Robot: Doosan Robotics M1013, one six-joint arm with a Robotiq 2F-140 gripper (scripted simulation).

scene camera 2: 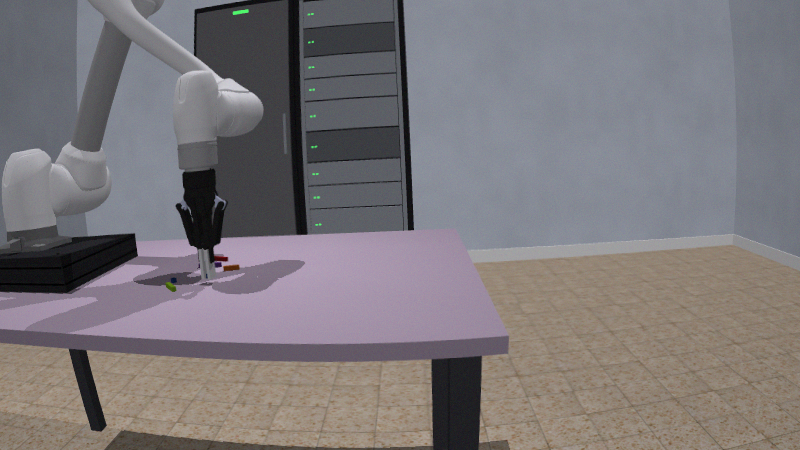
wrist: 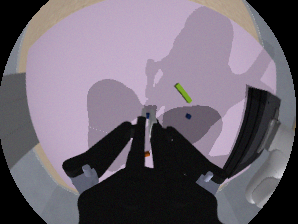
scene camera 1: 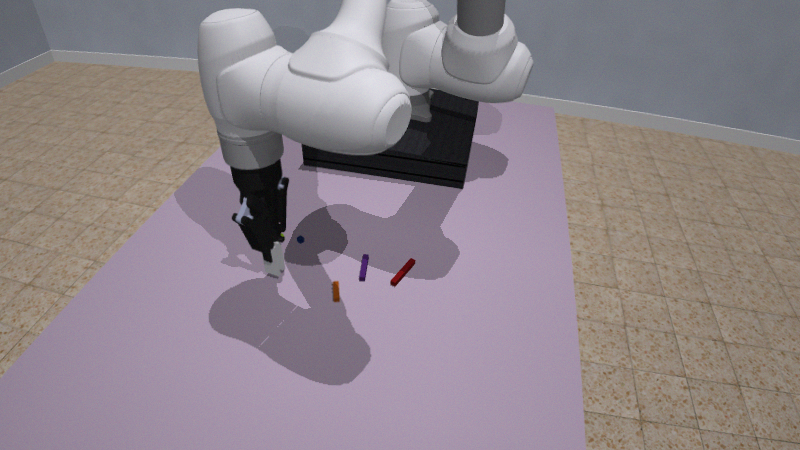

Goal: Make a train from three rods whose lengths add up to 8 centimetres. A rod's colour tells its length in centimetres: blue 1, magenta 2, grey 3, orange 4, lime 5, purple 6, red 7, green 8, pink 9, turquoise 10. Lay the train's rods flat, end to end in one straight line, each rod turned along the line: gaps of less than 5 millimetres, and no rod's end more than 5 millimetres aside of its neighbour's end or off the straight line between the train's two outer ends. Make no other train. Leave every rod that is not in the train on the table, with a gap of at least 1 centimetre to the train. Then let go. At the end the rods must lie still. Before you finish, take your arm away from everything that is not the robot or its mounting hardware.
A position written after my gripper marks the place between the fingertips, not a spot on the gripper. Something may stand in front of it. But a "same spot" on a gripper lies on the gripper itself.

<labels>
My gripper shows in scene camera 2 (209,277), in the wrist view and in scene camera 1. One and the same spot on my gripper: (scene camera 1: 258,233) is (wrist: 114,159).
</labels>
